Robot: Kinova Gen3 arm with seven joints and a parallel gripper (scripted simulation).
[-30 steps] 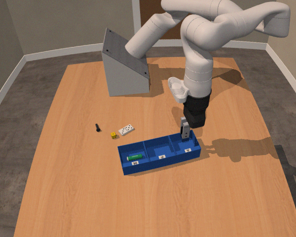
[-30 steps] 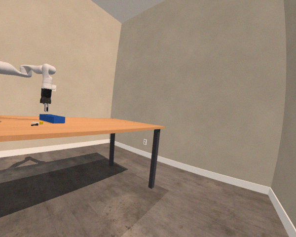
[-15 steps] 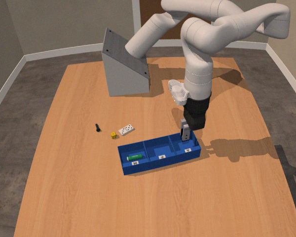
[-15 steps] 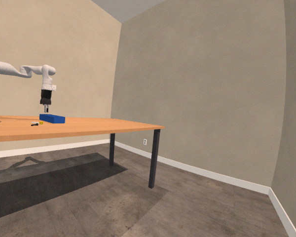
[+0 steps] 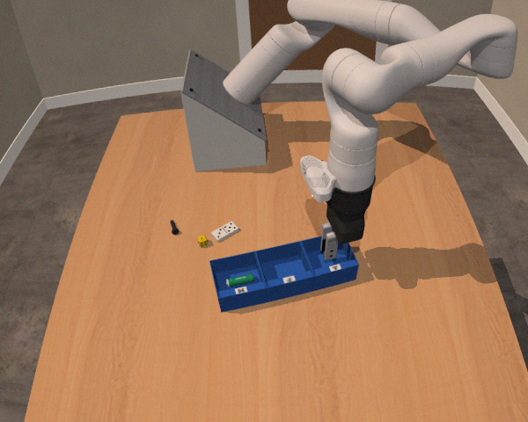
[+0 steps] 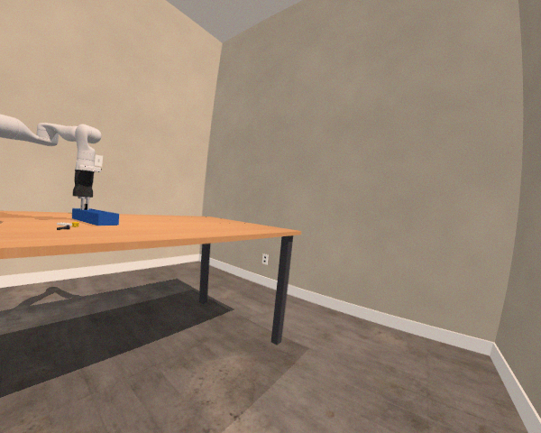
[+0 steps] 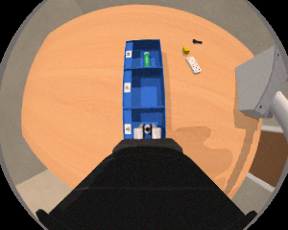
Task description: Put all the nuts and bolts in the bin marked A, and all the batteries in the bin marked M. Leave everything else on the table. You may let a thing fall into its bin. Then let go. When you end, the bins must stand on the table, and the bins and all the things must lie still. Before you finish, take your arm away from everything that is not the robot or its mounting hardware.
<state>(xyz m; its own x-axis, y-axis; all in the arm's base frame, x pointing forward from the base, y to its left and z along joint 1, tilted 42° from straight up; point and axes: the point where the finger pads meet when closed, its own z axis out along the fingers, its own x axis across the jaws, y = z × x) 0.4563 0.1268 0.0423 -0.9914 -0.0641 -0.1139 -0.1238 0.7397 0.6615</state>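
The black bolt lies 13 cm behind my hand, 29 cm to the right of it and 5 cm below it. From my hand the other things lie so: silver nut 2 cm below; then green battery 2 cm ahead, 16 cm to the right, 4 cm below; then blue three-compartment bin 2 cm ahead, 8 cm to the right, 3 cm below.
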